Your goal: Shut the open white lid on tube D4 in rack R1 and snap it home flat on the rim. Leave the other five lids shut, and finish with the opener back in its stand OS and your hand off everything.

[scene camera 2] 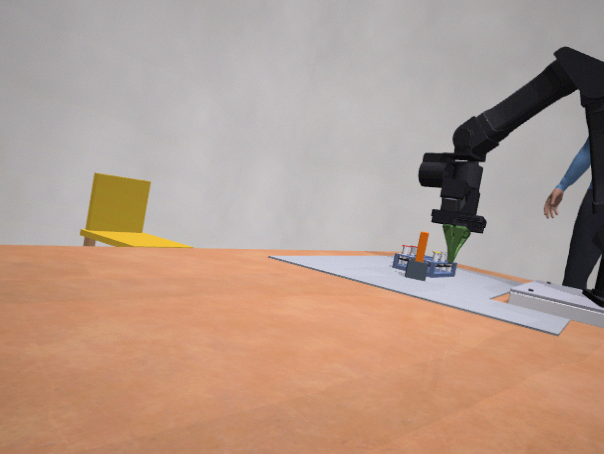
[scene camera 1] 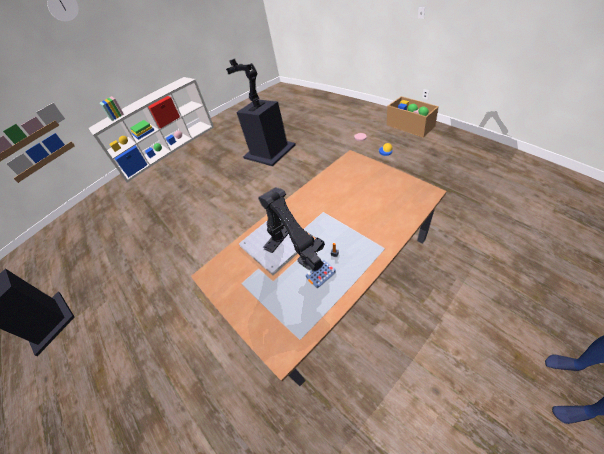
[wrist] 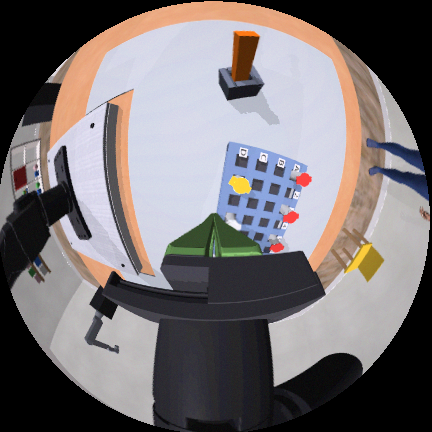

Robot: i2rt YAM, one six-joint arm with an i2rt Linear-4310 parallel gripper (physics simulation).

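Pixels of known places: gripper, fingertip midpoint: (scene camera 2: 450, 263) (wrist: 213, 217); arm's base, origin of the base link: (scene camera 1: 278, 238) (wrist: 68, 195).
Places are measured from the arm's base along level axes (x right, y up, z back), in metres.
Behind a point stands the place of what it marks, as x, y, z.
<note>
The blue rack R1 (scene camera 1: 327, 281) (scene camera 2: 443, 273) {0.070, -0.018, -0.293} (wrist: 251, 162) {0.030, 0.005, -0.327} stands on the mat. My gripper (scene camera 2: 451, 261) {0.082, 0.005, -0.285} (wrist: 213, 217) {0.082, 0.005, -0.285} is shut and empty; its green fingertips are low at the rack's D side, beside the white-lidded tube D4 (wrist: 232, 221) {0.077, 0.024, -0.303}. The fingers partly hide that tube, and the lid's angle and seating cannot be told. A yellow lid (wrist: 240, 185) {0.046, 0.023, -0.312} is on a tube in column D. Three red lids (wrist: 304, 179) {0.043, 0.023, -0.373} (wrist: 290, 217) {0.081, 0.023, -0.362} (wrist: 276, 247) {0.117, 0.023, -0.351} are along column A. The orange opener (scene camera 1: 334, 246) {-0.067, 0.044, -0.332} (scene camera 2: 423, 246) {-0.072, 0.035, -0.326} (wrist: 245, 55) stands upright in its dark stand OS (scene camera 1: 334, 253) {-0.052, 0.004, -0.338} (scene camera 2: 416, 270) {-0.077, -0.009, -0.329} (wrist: 242, 91) {-0.049, -0.008, -0.332}.
The grey mat (scene camera 1: 350, 240) {-0.185, -0.025, -0.363} (scene camera 2: 350, 267) {-0.122, -0.025, -0.437} (wrist: 170, 75) {-0.105, -0.025, -0.256} lies on the wooden table (scene camera 1: 390, 185) {-0.710, -0.028, -0.395} (scene camera 2: 200, 325) {-0.674, -0.028, -0.409}. The arm's pale base plate (scene camera 1: 255, 250) {0.131, 0.001, 0.065} (scene camera 2: 550, 297) {-0.110, -0.001, -0.110} (wrist: 90, 170) {-0.012, -0.001, -0.118} is beside the mat. My fingers hide the rack's near end in the wrist view.
</note>
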